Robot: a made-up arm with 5 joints. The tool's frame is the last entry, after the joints. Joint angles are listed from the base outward. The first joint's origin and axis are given. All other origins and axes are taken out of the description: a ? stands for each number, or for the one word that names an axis. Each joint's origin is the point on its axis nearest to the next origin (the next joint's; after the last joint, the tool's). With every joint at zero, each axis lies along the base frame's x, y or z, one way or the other. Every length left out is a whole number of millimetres.
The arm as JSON. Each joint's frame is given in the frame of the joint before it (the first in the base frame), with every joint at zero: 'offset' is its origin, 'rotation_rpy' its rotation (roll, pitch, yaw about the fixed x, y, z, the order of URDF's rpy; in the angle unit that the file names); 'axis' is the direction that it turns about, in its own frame. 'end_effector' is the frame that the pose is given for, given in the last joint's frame.
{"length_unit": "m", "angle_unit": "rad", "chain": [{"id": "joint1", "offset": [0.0, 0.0, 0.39], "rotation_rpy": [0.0, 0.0, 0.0], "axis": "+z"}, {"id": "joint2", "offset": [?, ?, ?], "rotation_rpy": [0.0, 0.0, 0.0], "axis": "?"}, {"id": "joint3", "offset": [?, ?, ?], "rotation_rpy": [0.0, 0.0, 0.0], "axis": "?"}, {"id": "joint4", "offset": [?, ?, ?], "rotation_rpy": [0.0, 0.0, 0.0], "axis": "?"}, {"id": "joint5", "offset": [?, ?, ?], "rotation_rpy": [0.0, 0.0, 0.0], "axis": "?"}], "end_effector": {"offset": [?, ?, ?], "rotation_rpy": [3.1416, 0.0, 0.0]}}
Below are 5 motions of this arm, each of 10 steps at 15 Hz.
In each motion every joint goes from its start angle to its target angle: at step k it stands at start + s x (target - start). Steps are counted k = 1, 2, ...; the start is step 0. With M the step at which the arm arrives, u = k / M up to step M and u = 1 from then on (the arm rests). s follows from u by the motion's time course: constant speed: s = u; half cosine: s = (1 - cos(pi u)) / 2; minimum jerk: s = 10 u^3 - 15 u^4 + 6 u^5.
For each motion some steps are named. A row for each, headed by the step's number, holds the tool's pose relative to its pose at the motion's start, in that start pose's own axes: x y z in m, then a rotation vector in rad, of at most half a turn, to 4 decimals.
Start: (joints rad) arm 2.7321 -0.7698 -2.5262 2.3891 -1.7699
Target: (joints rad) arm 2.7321 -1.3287 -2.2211 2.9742 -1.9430
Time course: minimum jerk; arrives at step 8
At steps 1, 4, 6, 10:
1: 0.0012 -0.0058 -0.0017 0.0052 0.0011 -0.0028
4: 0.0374 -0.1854 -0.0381 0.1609 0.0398 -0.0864
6: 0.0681 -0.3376 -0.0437 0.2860 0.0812 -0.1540
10: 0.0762 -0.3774 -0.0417 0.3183 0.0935 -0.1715

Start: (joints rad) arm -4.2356 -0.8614 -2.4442 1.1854 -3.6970
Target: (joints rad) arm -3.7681 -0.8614 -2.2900 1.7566 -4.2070
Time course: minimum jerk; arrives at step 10
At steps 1, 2, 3, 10:
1: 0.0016 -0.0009 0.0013 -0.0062 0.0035 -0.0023
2: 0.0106 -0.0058 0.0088 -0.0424 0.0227 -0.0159
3: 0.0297 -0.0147 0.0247 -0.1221 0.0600 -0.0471
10: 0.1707 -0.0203 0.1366 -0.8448 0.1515 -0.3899

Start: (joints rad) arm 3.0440 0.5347 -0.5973 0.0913 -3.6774
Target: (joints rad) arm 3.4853 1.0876 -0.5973 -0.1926 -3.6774
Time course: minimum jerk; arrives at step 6
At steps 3, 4, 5, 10:
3: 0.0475 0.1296 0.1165 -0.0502 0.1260 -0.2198
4: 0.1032 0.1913 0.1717 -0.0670 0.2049 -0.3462
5: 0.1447 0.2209 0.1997 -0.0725 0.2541 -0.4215
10: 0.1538 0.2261 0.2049 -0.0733 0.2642 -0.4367

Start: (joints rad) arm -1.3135 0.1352 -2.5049 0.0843 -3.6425
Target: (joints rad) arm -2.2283 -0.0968 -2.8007 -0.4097 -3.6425
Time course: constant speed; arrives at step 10
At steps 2, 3, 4, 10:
2: -0.0543 -0.1010 -0.0555 0.2079 -0.1185 -0.1336
3: -0.0873 -0.1382 -0.0890 0.3025 -0.1817 -0.2102
4: -0.1230 -0.1658 -0.1248 0.3901 -0.2471 -0.2929
10: -0.3371 -0.1277 -0.3270 0.7378 -0.6758 -0.8971

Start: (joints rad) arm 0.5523 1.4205 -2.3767 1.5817 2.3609
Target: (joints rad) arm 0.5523 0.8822 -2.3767 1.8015 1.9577
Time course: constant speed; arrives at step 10
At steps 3, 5, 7, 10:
3: 0.0396 0.0392 -0.1437 0.0713 -0.0637 -0.1209
5: 0.0746 0.0739 -0.2334 0.1231 -0.1015 -0.2012
7: 0.1160 0.1150 -0.3170 0.1782 -0.1352 -0.2811
10: 0.1891 0.1873 -0.4290 0.2667 -0.1780 -0.3998

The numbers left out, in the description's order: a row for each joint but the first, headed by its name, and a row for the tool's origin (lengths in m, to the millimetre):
joint2: xyz 0.0 0.0 0.0, axis +y
joint3: xyz 0.071 0.0 0.377, axis +y
joint4: xyz 0.124 0.0 -0.547, axis +y
joint5: xyz 0.091 0.0 -0.117, axis -z
tool: xyz 0.0 0.0 0.0

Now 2 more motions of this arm.
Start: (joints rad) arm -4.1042 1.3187 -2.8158 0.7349 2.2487
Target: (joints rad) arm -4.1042 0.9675 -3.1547 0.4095 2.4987
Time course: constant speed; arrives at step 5
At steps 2, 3, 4, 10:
2: -0.0884 -0.1098 -0.2264 0.3034 -0.2704 0.0986
3: -0.1170 -0.1453 -0.3520 0.4450 -0.4170 0.1453
4: -0.1344 -0.1669 -0.4824 0.5797 -0.5710 0.1889
10: -0.1402 -0.1741 -0.6148 0.7071 -0.7323 0.2281

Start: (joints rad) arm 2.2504 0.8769 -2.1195 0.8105 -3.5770
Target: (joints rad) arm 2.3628 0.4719 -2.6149 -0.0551 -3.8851
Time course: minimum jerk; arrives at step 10
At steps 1, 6, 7, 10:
1: -0.0039 -0.0007 -0.0064 0.0060 -0.0139 -0.0035
6: -0.1219 0.0170 -0.5949 0.5612 -1.0717 -0.2257
7: -0.0902 0.0390 -0.7312 0.7119 -1.3029 -0.2490
10: -0.0338 0.0670 -0.8654 0.8807 -1.5413 -0.2555

